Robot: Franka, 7 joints.
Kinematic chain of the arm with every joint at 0, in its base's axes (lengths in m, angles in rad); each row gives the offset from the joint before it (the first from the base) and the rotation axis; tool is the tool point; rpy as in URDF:
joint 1: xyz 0 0 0.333 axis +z
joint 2: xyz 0 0 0 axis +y
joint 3: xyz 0 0 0.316 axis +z
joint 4: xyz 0.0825 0 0 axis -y
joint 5: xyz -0.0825 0 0.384 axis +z
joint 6: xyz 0 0 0 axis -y
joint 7: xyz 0.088 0 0 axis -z
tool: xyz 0 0 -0.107 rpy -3.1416 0 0
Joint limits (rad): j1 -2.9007..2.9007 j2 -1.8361..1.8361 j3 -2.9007..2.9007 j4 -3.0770..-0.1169 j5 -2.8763..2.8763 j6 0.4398..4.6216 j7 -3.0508..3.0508
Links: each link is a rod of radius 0.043 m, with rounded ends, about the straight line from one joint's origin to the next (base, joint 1, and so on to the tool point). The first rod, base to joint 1, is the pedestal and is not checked.
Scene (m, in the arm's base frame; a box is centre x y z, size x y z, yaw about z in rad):
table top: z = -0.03
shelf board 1: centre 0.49 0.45 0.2 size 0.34 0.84 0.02 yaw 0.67
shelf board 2: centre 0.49 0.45 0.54 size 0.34 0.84 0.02 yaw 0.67
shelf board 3: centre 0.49 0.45 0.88 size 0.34 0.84 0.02 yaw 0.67
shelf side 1: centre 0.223 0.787 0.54 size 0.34 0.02 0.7 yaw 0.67
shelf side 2: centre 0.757 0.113 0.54 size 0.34 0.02 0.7 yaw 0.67
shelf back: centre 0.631 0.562 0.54 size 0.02 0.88 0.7 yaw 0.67
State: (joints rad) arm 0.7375 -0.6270 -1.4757 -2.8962 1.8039 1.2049 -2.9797
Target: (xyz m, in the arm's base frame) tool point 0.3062 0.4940 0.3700
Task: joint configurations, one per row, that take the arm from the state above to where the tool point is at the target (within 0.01 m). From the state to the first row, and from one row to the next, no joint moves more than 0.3 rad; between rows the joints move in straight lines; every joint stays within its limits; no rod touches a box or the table.
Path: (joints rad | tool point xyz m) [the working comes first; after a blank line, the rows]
Joints at the target: 1.4629 0.2944 -0.6682 -2.1220 1.9933 1.4447 -2.9797
Straight joint move there: clear.

1: 0.9189 -0.3967 -1.2738 -2.7026 1.8513 1.2648 -2.9797 | 0.3900 -0.0197 0.3950
2: 1.1002 -0.1663 -1.0720 -2.5091 1.8986 1.3248 -2.9797 | 0.4358 0.1225 0.4160
3: 1.2816 0.0640 -0.8701 -2.3155 1.9460 1.3847 -2.9797 | 0.4147 0.3091 0.4106
4: 1.4629 0.2944 -0.6682 -2.1220 1.9933 1.4447 -2.9797 | 0.3062 0.4940 0.3700

